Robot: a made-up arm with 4 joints. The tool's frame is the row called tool.
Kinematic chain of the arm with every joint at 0, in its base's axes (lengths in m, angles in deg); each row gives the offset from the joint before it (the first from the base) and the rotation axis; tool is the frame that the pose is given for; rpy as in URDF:
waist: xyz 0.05 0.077 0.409 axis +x
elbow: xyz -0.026 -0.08 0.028 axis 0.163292 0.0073 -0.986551
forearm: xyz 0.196 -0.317 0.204 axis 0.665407 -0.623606 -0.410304
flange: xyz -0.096 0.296 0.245 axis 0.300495 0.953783 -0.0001
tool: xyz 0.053 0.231 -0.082 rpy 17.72 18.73 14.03
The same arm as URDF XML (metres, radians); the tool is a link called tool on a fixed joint. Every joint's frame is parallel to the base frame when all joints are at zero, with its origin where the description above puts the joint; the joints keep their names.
<robot name="arm">
  <joint name="waist" type="continuous">
    <parent link="base_link"/>
    <child link="link1"/>
    <origin xyz="0.05 0.077 0.409"/>
    <axis xyz="1 0 0"/>
  </joint>
  <joint name="elbow" type="continuous">
    <parent link="link1"/>
    <child link="link2"/>
    <origin xyz="-0.026 -0.08 0.028"/>
    <axis xyz="0.163292 0.0073 -0.986551"/>
  </joint>
  <joint name="forearm" type="continuous">
    <parent link="link2"/>
    <child link="link3"/>
    <origin xyz="0.196 -0.317 0.204"/>
    <axis xyz="0.665407 -0.623606 -0.410304"/>
  </joint>
  <joint name="flange" type="continuous">
    <parent link="link3"/>
    <child link="link4"/>
    <origin xyz="-0.096 0.296 0.245"/>
    <axis xyz="0.300495 0.953783 -0.0001"/>
  </joint>
  <joint name="tool_fixed" type="fixed">
    <parent link="link4"/>
    <child link="tool"/>
    <origin xyz="0.053 0.231 -0.082" rpy="0.3093 0.3269 0.2449"/>
  </joint>
  <link name="base_link"/>
  <link name="link1"/>
  <link name="link2"/>
  <link name="link3"/>
  <link name="link4"/>
  <link name="tool"/>
</robot>

